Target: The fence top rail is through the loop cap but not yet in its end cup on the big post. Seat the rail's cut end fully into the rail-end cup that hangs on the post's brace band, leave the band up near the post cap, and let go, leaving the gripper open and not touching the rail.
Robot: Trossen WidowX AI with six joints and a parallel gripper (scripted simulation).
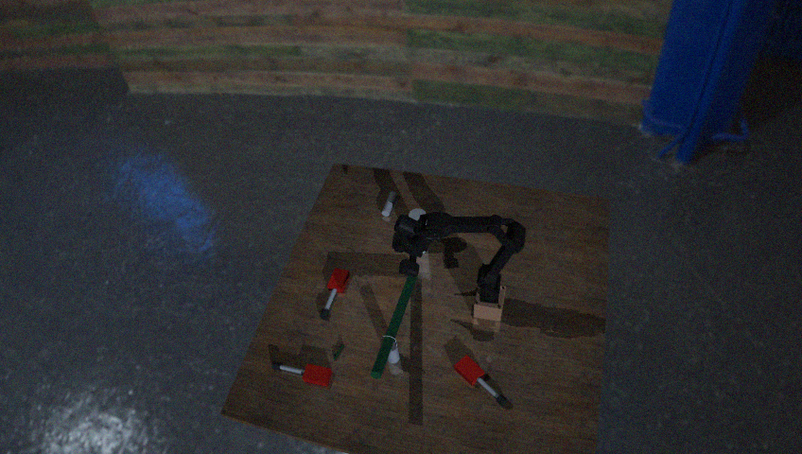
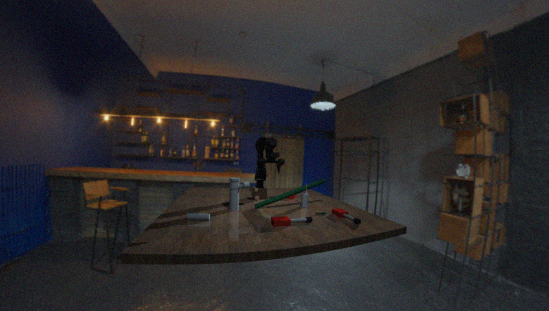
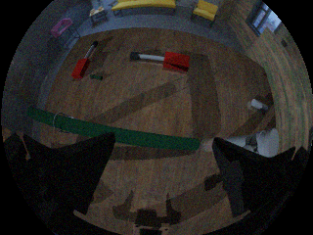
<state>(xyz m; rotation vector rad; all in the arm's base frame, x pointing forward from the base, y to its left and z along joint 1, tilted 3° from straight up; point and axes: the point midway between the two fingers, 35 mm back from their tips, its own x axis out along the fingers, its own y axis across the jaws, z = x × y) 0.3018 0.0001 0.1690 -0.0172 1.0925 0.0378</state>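
The grey rail-end cup is 19 cm to the right of my gripper tip, 8 cm below it and 2 cm behind it. The rest, counted from my gripper tip: grey tube 46 cm to the right, 22 cm below, 17 cm ahead.
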